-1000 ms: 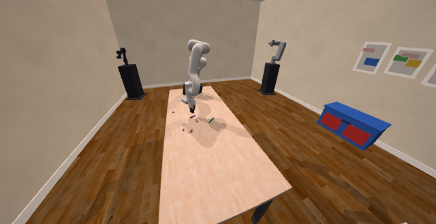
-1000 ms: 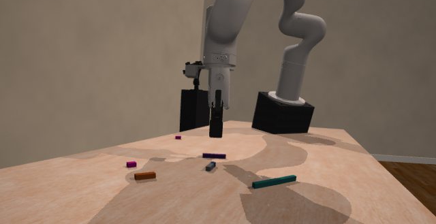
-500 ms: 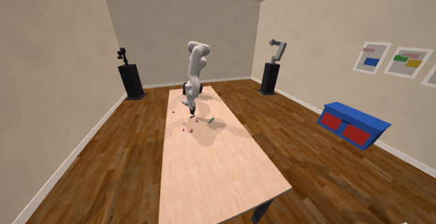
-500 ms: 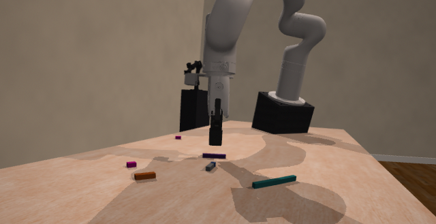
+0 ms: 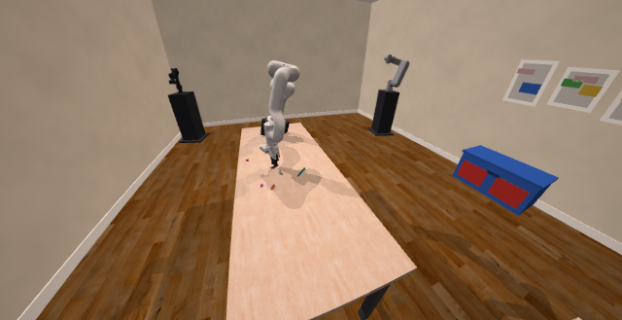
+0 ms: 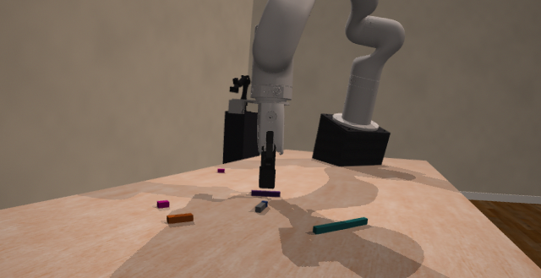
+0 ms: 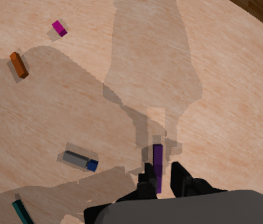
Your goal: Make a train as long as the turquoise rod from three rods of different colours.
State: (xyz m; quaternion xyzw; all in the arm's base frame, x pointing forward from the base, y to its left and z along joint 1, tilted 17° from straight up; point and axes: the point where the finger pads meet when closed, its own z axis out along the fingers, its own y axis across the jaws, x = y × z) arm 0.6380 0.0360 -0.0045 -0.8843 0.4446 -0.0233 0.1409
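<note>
Right now the purple rod is 4 cm below my hand. The rest, counted from my hand: turquoise rod 8 cm ahead, 20 cm to the left, 4 cm below; then grey rod 9 cm ahead, 5 cm to the left, 4 cm below; then blue rod 7 cm ahead, 4 cm to the left, 4 cm below.
</note>
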